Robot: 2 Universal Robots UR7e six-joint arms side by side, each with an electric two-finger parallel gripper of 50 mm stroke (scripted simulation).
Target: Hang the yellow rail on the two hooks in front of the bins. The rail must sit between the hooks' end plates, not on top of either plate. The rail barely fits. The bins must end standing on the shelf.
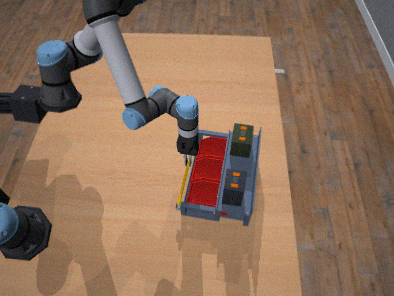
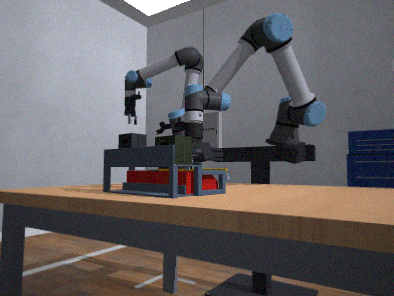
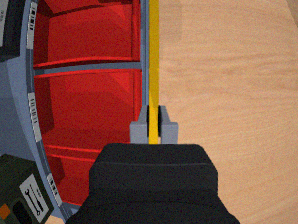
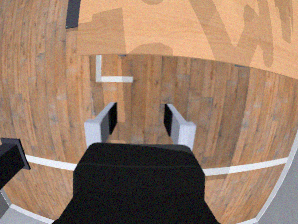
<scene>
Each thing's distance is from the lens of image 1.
grey-blue shelf [image 1: 250, 165]: 135 cm
</scene>
